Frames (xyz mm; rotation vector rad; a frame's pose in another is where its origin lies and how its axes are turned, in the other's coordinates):
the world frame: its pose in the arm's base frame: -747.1 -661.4 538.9 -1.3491 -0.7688 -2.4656
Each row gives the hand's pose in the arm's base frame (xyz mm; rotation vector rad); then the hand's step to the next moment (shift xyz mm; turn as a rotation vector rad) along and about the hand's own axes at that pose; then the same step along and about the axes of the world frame.
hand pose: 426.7 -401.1 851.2 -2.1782 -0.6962 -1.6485
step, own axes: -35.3 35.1 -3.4 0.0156 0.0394 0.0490
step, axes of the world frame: -33.3 24.7 -27.7 -0.0337 0.0321 0.0451
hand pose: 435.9 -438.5 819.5 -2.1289 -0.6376 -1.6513
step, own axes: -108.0 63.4 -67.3 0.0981 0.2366 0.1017
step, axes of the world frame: -56.7 38.1 -124.7 -0.0800 0.2313 0.1267
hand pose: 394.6 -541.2 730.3 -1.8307 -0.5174 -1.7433
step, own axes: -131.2 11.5 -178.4 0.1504 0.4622 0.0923
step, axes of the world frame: -35.9 -15.1 -218.3 -0.1457 0.4534 0.1340
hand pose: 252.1 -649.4 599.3 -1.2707 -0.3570 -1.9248
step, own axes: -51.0 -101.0 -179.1 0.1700 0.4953 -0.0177
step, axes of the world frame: 8.4 -98.2 -187.5 -0.1555 0.4996 0.0275
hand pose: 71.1 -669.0 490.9 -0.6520 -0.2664 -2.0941
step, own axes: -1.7 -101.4 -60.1 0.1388 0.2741 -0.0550
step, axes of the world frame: 20.4 -88.5 -75.2 -0.0799 0.2985 -0.0442
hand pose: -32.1 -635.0 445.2 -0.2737 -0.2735 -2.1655
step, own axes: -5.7 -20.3 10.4 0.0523 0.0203 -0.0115
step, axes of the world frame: 13.1 -19.1 4.2 0.0102 0.0423 -0.0372
